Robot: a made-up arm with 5 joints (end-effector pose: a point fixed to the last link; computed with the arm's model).
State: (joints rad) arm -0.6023 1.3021 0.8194 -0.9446 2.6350
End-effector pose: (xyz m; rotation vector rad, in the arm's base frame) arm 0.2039 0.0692 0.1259 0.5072 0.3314 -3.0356
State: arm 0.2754 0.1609 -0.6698 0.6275 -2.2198
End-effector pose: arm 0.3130 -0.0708 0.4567 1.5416 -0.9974 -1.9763
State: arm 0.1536 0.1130 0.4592 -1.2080 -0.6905
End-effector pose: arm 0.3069 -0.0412 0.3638 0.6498 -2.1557 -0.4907
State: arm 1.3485 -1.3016 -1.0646 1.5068 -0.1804
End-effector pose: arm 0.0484 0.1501 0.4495 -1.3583 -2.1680 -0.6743
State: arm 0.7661 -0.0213 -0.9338 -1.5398 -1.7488
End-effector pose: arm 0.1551 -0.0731 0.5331 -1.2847 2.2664 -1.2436
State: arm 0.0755 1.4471 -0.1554 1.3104 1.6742
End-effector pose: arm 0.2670 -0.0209 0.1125 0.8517 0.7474 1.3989
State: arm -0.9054 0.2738 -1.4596 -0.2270 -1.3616
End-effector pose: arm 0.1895 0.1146 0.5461 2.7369 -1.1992 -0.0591
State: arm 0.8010 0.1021 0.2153 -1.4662 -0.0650
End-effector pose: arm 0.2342 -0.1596 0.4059 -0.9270 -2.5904 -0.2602
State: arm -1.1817 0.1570 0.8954 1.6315 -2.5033
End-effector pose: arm 0.1409 0.1044 0.2775 -1.1445 -0.3491 -1.2170
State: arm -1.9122 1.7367 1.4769 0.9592 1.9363
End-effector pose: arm 0.0896 0.0235 0.2483 0.0353 -2.8721 -0.7517
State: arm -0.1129 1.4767 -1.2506 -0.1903 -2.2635
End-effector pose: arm 0.4242 0.0303 0.2206 1.7035 -0.6378 -1.6799
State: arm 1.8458 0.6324 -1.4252 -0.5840 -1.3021
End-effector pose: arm 0.0195 -0.2222 0.4884 0.7647 3.0264 0.3036
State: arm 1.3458 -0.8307 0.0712 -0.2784 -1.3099
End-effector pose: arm 0.0958 -0.0588 0.5084 0.0187 -2.9252 -0.7794
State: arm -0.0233 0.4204 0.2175 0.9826 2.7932
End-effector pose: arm 0.3096 -0.0024 0.2698 0.0685 0.0146 2.7671
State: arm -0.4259 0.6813 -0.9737 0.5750 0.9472
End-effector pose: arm 0.3681 0.1179 0.3807 -0.3219 -1.3366 1.1257
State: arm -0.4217 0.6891 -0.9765 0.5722 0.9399
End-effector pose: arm 0.3694 0.1171 0.3791 -0.3189 -1.3333 1.1168
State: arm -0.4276 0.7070 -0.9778 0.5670 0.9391
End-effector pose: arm 0.3705 0.1196 0.3747 -0.3118 -1.3235 1.1246
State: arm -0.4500 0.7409 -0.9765 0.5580 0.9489
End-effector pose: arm 0.3711 0.1274 0.3655 -0.2983 -1.3029 1.1598
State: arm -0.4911 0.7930 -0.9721 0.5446 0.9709
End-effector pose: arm 0.3701 0.1413 0.3509 -0.2780 -1.2698 1.2267
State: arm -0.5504 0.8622 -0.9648 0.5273 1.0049
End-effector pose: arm 0.3659 0.1605 0.3307 -0.2520 -1.2247 1.3255
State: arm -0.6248 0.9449 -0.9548 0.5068 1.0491
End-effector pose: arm 0.3569 0.1833 0.3060 -0.2222 -1.1694 1.4518
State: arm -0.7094 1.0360 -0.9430 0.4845 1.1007
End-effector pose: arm 0.3425 0.2069 0.2783 -0.1915 -1.1068 1.5984
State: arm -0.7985 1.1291 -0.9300 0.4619 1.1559
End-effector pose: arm 0.3230 0.2284 0.2497 -0.1619 -1.0407 1.7551
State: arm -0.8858 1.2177 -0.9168 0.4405 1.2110
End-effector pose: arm 0.3004 0.2457 0.2225 -0.1357 -0.9754 1.9109
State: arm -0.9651 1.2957 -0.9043 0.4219 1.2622
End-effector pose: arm 0.2777 0.2578 0.1988 -0.1143 -0.9153 2.0544
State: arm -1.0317 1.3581 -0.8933 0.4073 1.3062
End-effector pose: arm 0.2574 0.2653 0.1799 -0.0981 -0.8650 2.1760
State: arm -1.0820 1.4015 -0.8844 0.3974 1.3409
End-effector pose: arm 0.2418 0.2694 0.1669 -0.0874 -0.8285 2.2690
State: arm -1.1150 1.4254 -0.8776 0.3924 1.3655
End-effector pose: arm 0.2315 0.2717 0.1595 -0.0817 -0.8068 2.3312
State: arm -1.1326 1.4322 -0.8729 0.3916 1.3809
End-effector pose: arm 0.2262 0.2731 0.1571 -0.0800 -0.7992 2.3656
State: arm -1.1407 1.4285 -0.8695 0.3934 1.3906
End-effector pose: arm 0.2240 0.2742 0.1576 -0.0808 -0.8004 2.3828
